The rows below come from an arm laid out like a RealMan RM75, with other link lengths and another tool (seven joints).
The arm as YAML. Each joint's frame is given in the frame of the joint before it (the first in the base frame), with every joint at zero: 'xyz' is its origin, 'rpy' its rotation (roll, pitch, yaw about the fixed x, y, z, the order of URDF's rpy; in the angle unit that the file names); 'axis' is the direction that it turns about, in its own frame. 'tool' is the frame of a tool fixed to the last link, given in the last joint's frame.
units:
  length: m
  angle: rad
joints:
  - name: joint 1
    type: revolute
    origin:
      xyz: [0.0, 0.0, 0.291]
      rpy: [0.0, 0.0, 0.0]
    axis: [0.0, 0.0, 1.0]
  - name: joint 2
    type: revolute
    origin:
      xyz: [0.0, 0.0, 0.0]
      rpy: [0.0, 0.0, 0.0]
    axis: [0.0, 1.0, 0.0]
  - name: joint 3
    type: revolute
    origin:
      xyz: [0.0, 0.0, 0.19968]
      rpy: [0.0, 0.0, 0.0]
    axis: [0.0, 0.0, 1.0]
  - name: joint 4
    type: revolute
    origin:
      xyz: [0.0, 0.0, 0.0]
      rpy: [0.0, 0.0, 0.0]
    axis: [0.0, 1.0, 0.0]
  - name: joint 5
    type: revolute
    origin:
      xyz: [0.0, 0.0, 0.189]
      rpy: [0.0, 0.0, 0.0]
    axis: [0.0, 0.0, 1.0]
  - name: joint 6
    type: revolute
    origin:
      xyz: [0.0, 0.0, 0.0]
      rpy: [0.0, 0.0, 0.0]
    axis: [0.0, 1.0, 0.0]
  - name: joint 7
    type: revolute
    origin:
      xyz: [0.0, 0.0, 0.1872]
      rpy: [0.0, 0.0, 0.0]
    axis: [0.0, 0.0, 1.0]
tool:
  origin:
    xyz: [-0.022, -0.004, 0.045]
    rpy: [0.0, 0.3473, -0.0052]
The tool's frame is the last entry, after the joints.
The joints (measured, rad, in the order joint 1, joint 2, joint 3, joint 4, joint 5, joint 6, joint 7), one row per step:
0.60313 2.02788 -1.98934 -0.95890 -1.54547 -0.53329 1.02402
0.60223 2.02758 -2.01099 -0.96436 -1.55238 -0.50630 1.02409
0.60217 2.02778 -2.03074 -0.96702 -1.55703 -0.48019 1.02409
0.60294 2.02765 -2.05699 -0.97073 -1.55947 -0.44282 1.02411
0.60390 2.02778 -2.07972 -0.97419 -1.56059 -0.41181 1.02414
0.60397 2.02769 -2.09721 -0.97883 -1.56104 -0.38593 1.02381
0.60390 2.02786 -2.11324 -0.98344 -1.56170 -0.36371 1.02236
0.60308 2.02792 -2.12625 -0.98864 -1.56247 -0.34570 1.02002
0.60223 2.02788 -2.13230 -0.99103 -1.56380 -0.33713 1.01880
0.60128 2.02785 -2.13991 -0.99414 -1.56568 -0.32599 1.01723
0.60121 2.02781 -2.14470 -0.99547 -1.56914 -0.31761 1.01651
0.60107 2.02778 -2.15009 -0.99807 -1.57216 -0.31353 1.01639
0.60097 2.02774 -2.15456 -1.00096 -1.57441 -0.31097 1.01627
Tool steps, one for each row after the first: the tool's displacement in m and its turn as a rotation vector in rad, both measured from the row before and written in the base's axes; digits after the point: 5 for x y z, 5 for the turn. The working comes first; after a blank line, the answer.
Tool pose at each row, in the base's axes (x y z in m, rotation vector in rad; the steps are taken from these numbers as rounded here):
0.06477 0.34806 -0.10793 -2.49221 -0.58077 -0.36879
0.06523 0.34779 -0.11009 -2.47525 -0.59718 -0.38269
0.06581 0.34783 -0.11207 -2.45967 -0.60912 -0.39508
0.06582 0.34852 -0.11409 -2.43723 -0.62120 -0.40802
0.06535 0.34870 -0.11590 -2.41919 -0.63191 -0.41671
0.06439 0.34908 -0.11684 -2.40301 -0.63957 -0.42137
0.06333 0.34895 -0.11789 -2.38887 -0.64893 -0.42484
0.06218 0.34865 -0.11864 -2.37654 -0.65806 -0.42663
0.06191 0.34852 -0.11897 -2.37028 -0.66277 -0.42839
0.06147 0.34840 -0.11934 -2.36191 -0.66892 -0.43052
0.06142 0.34868 -0.11950 -2.35442 -0.67433 -0.43389
0.06092 0.34782 -0.12018 -2.35117 -0.68215 -0.43488
0.06021 0.34690 -0.12079 -2.34907 -0.68926 -0.43457

0.00046 -0.00027 -0.00216 0.01213 -0.01282 0.01243
0.00058 0.00004 -0.00198 0.01186 -0.01082 0.00945
0.00001 0.00069 -0.00202 0.01815 -0.01091 0.01141
-0.00047 0.00018 -0.00181 0.01410 -0.00792 0.01028
-0.00096 0.00038 -0.00094 0.01299 -0.00439 0.00875
-0.00106 -0.00013 -0.00105 0.01045 -0.00420 0.00956
-0.00115 -0.00030 -0.00075 0.00869 -0.00309 0.00931
-0.00027 -0.00013 -0.00033 0.00443 -0.00222 0.00456
-0.00044 -0.00012 -0.00037 0.00593 -0.00278 0.00607
-0.00005 0.00028 -0.00016 0.00542 -0.00353 0.00499
-0.00050 -0.00086 -0.00068 0.00056 -0.00284 0.00583
-0.00071 -0.00092 -0.00061 -0.00039 -0.00178 0.00535

